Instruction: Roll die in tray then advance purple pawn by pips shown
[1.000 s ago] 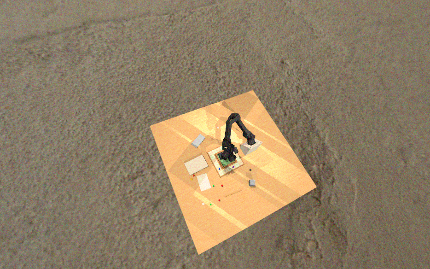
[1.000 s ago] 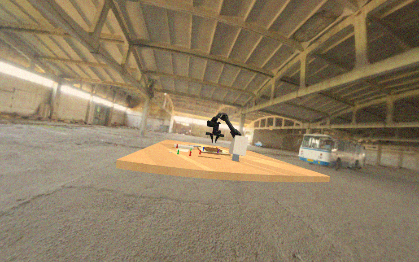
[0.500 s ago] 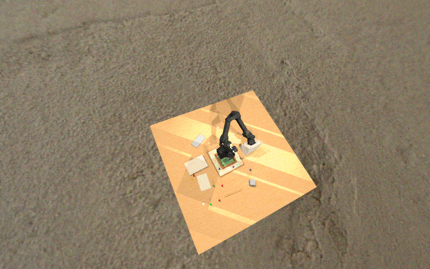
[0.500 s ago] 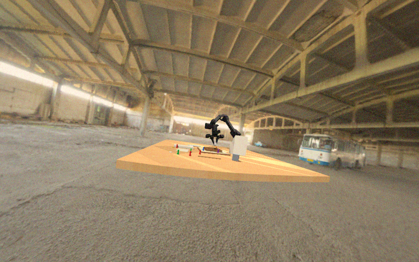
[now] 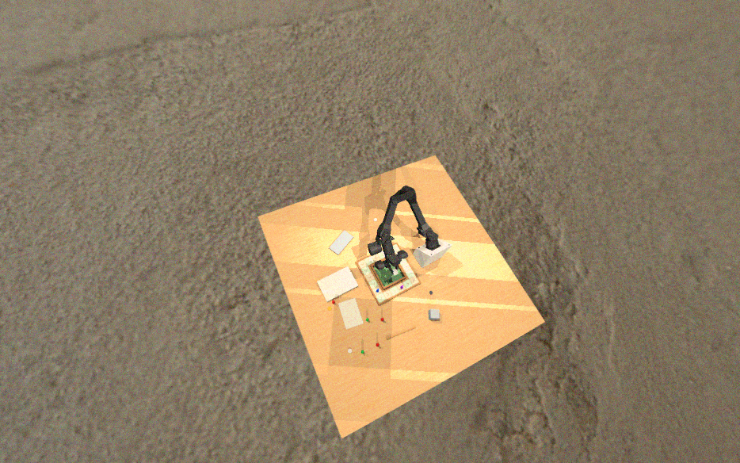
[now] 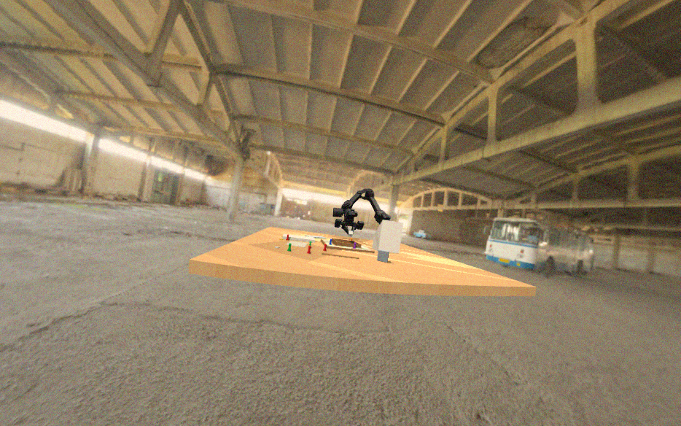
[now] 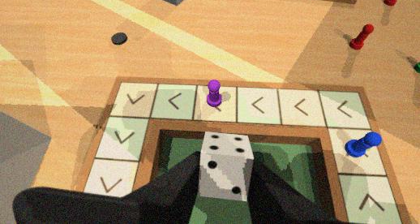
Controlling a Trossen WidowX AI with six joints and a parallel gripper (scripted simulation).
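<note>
The white die is right at my gripper tip. From my gripper tip the other things lie so: green tray: 8 cm below, 3 cm to the right, 1 cm ahead; then purple pawn: 8 cm to the left, 6 cm below, 1 cm behind; then blue pawn: 13 cm ahead, 6 cm below, 3 cm to the left.
</note>
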